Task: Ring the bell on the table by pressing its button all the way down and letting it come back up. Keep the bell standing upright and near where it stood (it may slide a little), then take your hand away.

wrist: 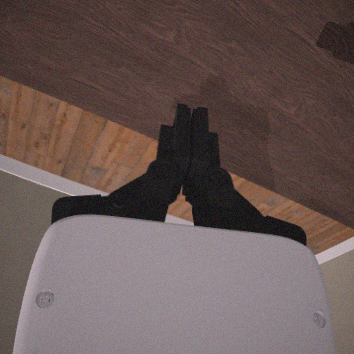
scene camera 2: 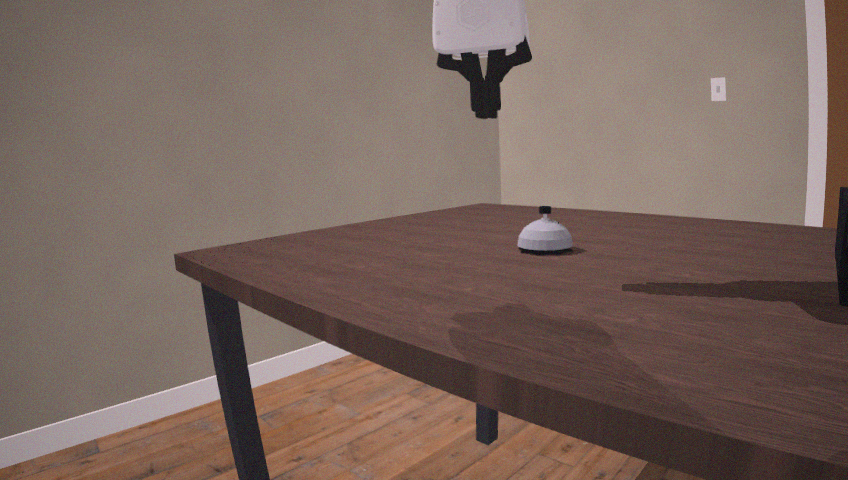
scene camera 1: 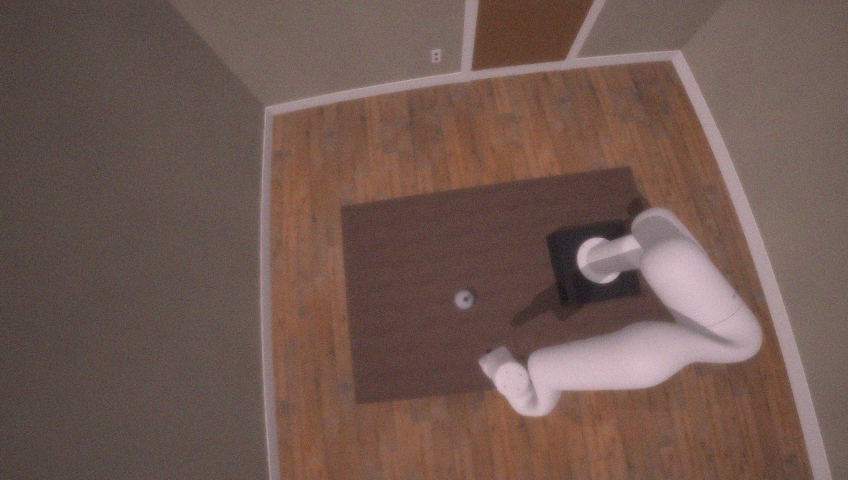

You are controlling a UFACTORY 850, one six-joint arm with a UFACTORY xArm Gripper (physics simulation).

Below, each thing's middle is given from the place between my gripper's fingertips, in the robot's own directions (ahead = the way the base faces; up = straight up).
My hand is 190 mm to the left of the bell [scene camera 2: 542, 237], 150 mm above it and 60 mm short of it.
